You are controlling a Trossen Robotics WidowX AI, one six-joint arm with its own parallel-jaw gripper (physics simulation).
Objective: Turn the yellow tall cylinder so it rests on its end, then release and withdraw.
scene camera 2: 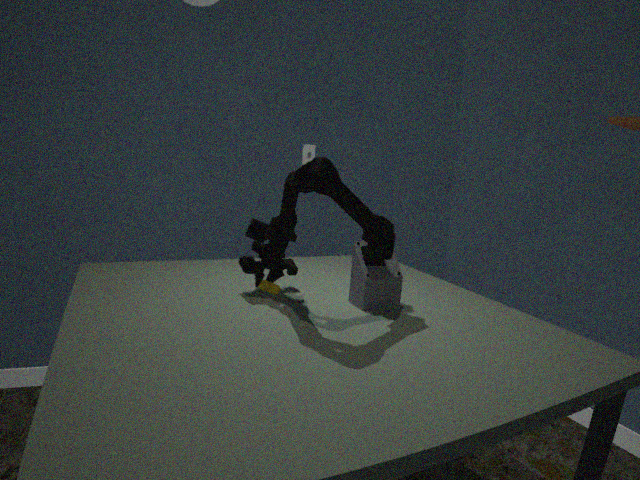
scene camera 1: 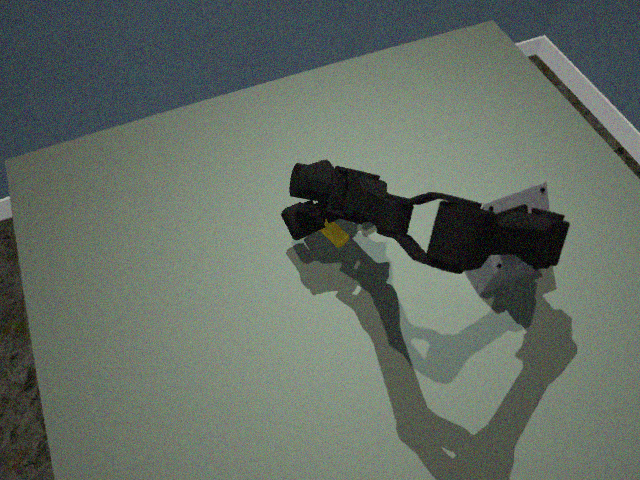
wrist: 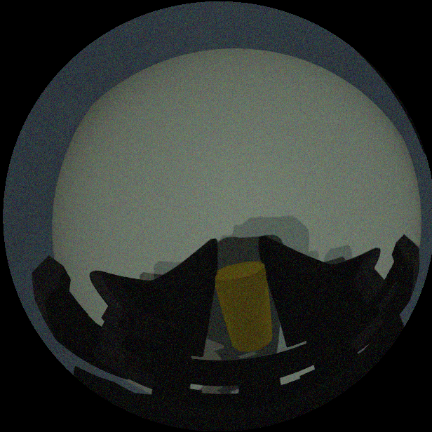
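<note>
The yellow cylinder [scene camera 1: 336, 234] [scene camera 2: 269, 287] [wrist: 245, 307] lies on its side on the pale table [scene camera 1: 155, 310] [scene camera 2: 180, 387] [wrist: 225, 125]. In the wrist view it sits lengthwise between the two dark fingers, with one round end facing up the picture. My gripper [scene camera 2: 264, 283] [wrist: 237, 243] points down at the table and is shut on the cylinder, one finger against each side. In scene camera 1 the arm and gripper cover part of the cylinder and hide the fingertips.
The arm's grey base [scene camera 1: 535, 196] [scene camera 2: 376, 289] stands on the table to the right of the cylinder. Dark shadows of the arm fall across the table around the cylinder. A blue wall stands behind the table, with a small white plate [scene camera 2: 308, 150] on it.
</note>
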